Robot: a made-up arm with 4 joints. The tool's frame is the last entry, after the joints.
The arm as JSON. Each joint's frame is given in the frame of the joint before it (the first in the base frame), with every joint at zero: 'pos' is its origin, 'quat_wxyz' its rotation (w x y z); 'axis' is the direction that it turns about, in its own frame. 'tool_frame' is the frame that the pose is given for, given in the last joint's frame.
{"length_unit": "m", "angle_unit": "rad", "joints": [
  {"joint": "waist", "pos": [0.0, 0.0, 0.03], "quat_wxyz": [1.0, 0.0, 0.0, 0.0], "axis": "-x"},
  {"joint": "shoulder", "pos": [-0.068, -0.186, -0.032], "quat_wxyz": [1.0, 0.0, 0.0, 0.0], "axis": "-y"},
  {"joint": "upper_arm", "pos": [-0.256, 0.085, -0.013], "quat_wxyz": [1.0, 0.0, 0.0, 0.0], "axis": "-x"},
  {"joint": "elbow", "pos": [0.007, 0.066, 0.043], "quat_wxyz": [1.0, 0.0, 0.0, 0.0], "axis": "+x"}
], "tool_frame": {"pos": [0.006, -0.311, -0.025], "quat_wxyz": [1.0, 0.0, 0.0, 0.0]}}
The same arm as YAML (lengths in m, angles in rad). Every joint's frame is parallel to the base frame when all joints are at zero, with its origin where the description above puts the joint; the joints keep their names.
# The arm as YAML. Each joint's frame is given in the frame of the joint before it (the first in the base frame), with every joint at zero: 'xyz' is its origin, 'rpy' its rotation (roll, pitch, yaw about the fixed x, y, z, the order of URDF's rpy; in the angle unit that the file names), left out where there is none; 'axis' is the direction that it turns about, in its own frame. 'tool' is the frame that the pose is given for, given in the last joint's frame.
units:
  length: m
  angle: rad
joints:
  - name: waist
    type: revolute
    origin:
      xyz: [0.0, 0.0, 0.03]
    axis: [-1.0, 0.0, 0.0]
  - name: shoulder
    type: revolute
    origin:
      xyz: [-0.068, -0.186, -0.032]
    axis: [0.0, -1.0, 0.0]
  - name: upper_arm
    type: revolute
    origin:
      xyz: [-0.256, 0.085, -0.013]
    axis: [-1.0, 0.0, 0.0]
  - name: elbow
    type: revolute
    origin:
      xyz: [0.007, 0.066, 0.043]
    axis: [1.0, 0.0, 0.0]
tool:
  origin:
    xyz: [0.006, -0.311, -0.025]

